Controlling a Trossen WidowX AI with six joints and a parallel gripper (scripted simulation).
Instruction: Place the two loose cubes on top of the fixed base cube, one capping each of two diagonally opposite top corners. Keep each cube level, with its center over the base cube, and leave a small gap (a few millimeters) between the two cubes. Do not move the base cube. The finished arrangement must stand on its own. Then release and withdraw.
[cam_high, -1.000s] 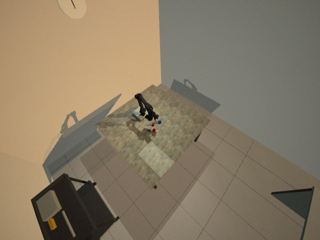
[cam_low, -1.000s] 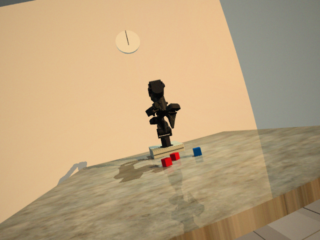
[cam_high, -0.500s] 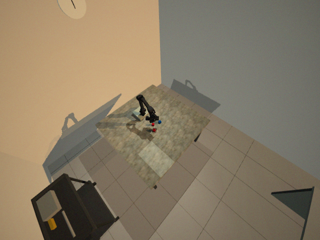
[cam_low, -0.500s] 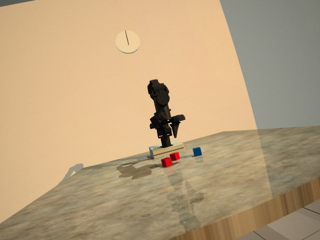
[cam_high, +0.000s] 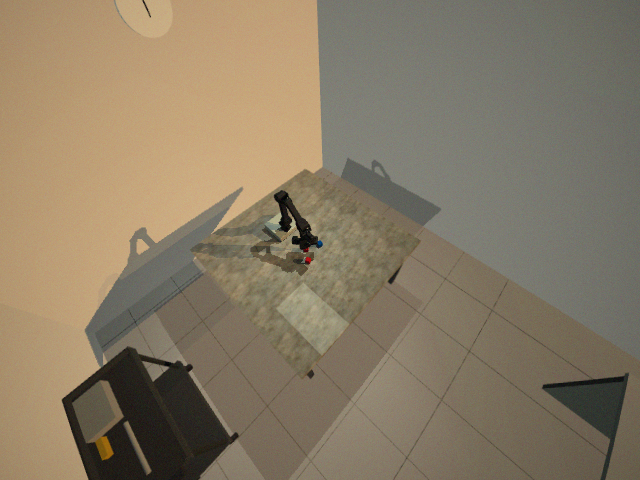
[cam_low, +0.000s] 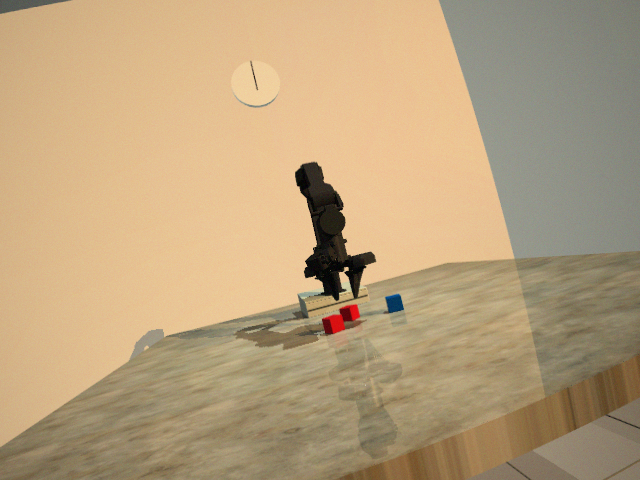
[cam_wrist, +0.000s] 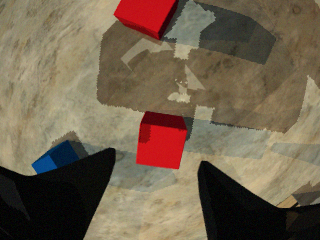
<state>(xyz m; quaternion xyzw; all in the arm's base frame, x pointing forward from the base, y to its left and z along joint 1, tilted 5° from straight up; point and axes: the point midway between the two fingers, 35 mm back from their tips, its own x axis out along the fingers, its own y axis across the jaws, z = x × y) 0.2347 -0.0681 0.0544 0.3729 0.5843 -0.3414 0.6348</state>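
The blue cube is 9 cm to the left of my gripper tip, 6 cm ahead of it and 3 cm below it.
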